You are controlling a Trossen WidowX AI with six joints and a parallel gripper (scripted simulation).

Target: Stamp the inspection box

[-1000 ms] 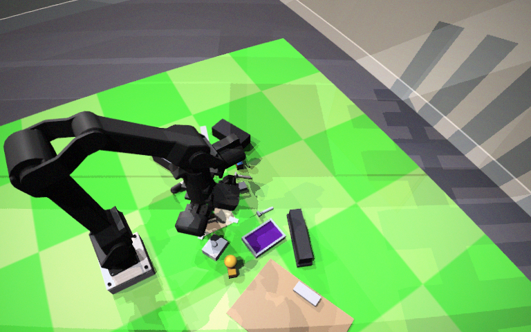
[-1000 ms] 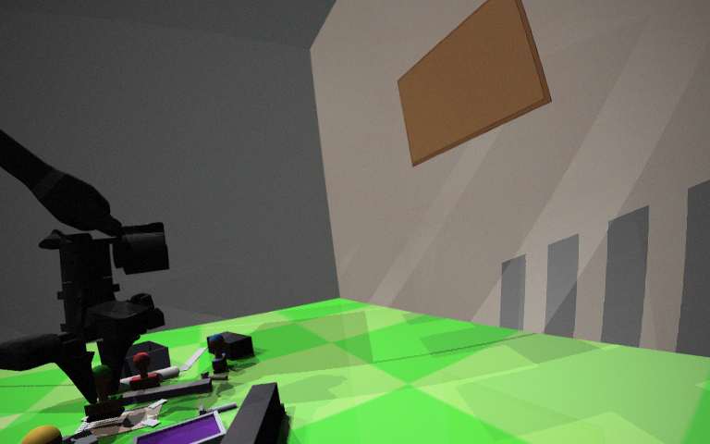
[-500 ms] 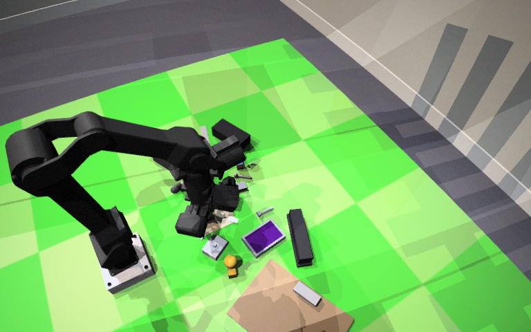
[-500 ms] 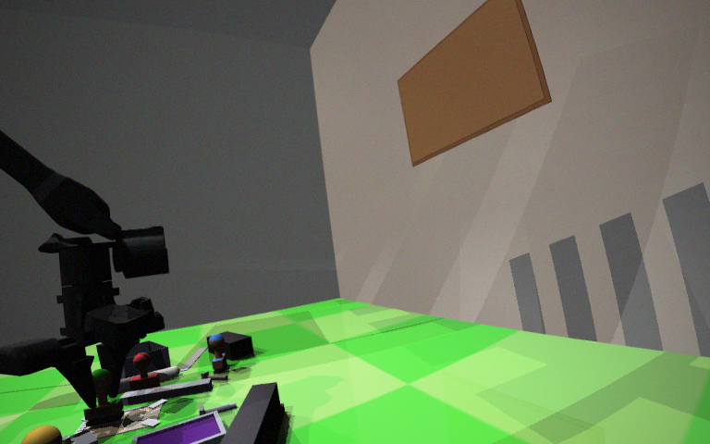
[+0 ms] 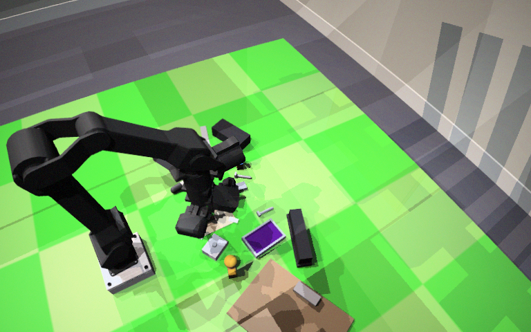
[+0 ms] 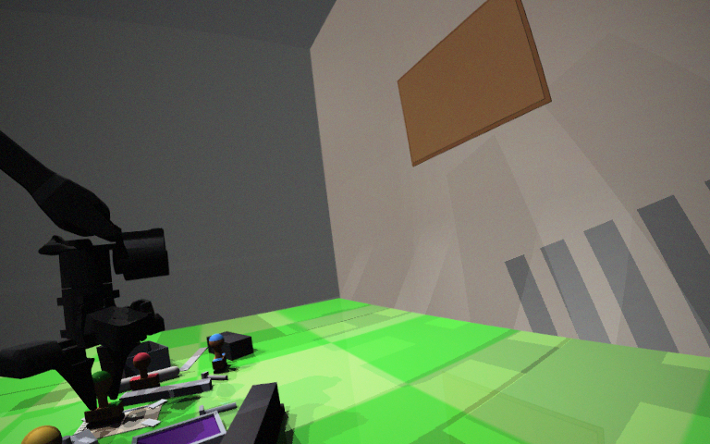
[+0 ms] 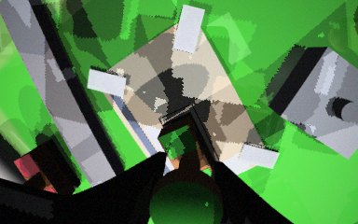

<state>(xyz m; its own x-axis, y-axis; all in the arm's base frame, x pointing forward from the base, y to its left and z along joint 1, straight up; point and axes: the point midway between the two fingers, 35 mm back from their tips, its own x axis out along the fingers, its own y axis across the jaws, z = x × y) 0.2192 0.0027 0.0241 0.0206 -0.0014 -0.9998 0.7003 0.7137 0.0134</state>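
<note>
Now: the green-knobbed PASS stamp right at my gripper tip. Also, from my gripper tip: taped card (30 mm below, 20 mm ahead, 10 mm to the right); then grey block (80 mm to the right, 20 mm behind, 10 mm below); then grey bar (70 mm ahead, 50 mm to the left, 20 mm below).
</note>
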